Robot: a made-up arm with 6 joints.
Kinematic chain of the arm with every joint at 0, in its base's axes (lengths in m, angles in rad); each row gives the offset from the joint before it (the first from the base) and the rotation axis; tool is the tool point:
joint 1: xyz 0 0 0.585 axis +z
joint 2: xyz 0 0 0 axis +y
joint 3: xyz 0 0 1.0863 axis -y
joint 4: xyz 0 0 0 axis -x
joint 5: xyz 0.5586 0 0 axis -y
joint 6: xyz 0 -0.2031 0 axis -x
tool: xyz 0 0 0
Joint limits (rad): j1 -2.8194..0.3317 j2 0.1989..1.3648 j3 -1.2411..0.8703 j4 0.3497..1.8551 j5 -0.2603..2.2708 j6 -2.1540..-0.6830
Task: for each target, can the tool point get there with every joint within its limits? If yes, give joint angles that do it. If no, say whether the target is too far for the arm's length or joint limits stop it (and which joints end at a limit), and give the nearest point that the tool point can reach.
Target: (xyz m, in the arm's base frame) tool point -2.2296 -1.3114 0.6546
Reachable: no: too far | nearest point -1.4234 -0.8372 0.7209 | short by 0.938 m
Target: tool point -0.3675 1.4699 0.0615
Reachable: no: joint limits stop it (at a limit: joint 1, joint 2, joint 3, joint 4) | nearest point -0.6471 -0.0149 0.4622 | short by 1.563 m
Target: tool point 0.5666 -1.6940 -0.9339
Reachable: no: too far | nearest point 0.4096 -1.2246 0.2583 | short by 1.291 m
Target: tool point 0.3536 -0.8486 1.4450
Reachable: yes | joints -0.9907 0.3362 -0.1566 0.5852 1.2510 -0.9092
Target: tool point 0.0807 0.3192 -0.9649
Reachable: no: joint limits stop it (at a limit: joint 1, joint 2, joint 4) | nearest point 0.7373 0.3142 0.2777 | short by 1.405 m
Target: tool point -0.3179 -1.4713 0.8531
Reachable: yes | joints -1.6931 1.0975 0.4305 0.8369 1.7347 -1.6946
